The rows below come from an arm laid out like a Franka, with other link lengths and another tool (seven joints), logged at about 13 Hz.
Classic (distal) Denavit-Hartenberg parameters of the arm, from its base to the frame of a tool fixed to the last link. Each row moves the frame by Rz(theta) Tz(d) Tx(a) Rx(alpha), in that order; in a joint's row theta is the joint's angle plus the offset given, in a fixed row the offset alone. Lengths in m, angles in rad.
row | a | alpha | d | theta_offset
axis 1 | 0.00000 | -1.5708 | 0.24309 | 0.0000
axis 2 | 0.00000 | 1.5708 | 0.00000 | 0.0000
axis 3 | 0.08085 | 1.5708 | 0.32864 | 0.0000
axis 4 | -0.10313 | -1.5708 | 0.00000 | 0.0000
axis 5 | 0.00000 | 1.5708 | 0.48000 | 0.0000
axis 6 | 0.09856 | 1.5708 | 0.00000 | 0.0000
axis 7 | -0.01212 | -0.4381 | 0.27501 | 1.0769
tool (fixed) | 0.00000 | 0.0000 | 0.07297 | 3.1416
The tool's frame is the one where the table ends.
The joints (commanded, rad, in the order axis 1, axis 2, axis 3, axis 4, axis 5, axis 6, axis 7), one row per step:
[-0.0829 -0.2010 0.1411 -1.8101 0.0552 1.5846 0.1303]
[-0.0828 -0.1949 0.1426 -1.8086 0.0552 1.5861 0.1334]
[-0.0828 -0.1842 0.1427 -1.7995 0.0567 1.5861 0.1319]
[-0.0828 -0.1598 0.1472 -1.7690 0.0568 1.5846 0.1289]
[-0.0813 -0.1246 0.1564 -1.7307 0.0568 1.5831 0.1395]
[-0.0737 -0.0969 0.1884 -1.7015 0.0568 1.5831 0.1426]
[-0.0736 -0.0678 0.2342 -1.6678 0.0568 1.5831 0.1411]
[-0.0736 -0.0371 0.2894 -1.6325 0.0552 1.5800 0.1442]
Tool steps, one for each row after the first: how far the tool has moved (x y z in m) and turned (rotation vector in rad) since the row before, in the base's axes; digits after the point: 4 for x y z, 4 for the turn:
[0.0013 0.0010 -0.0025 0.0003 0.0032 -0.0015]
[0.0031 0.0007 -0.0010 0.0029 0.0016 0.0018]
[0.0090 0.0032 0.0028 0.0032 -0.0046 0.0082]
[0.0114 0.0074 0.0006 0.0038 -0.0012 0.0009]
[0.0066 0.0241 -0.0005 0.0013 -0.0011 0.0369]
[0.0061 0.0284 0.0009 0.0030 -0.0041 0.0478]
[0.0028 0.0339 0.0006 0.0037 -0.0010 0.0527]

